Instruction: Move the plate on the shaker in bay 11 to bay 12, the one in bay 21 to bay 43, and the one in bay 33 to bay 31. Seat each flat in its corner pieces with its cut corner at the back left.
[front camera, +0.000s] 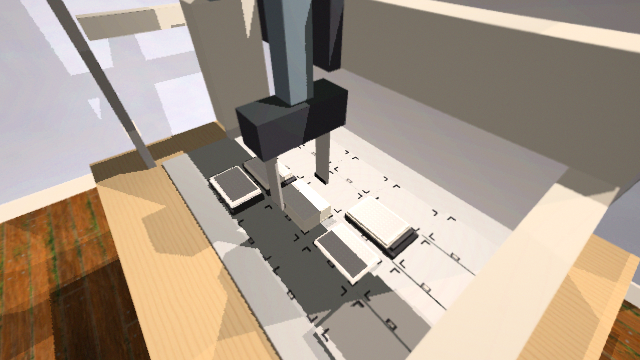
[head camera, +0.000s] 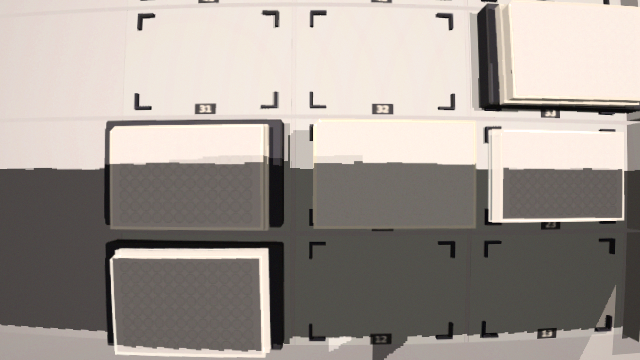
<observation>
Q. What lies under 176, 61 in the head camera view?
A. A bay 31.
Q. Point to my gripper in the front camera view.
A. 301, 191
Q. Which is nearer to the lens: the white plate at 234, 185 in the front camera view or the tall white block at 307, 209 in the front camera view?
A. The tall white block.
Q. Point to a tall white block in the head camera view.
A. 367, 173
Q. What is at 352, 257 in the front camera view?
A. A white plate.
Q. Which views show the white plate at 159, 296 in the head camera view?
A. The front camera view and the head camera view: all of them.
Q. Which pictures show the white plate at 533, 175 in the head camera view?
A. The front camera view and the head camera view: all of them.
</observation>
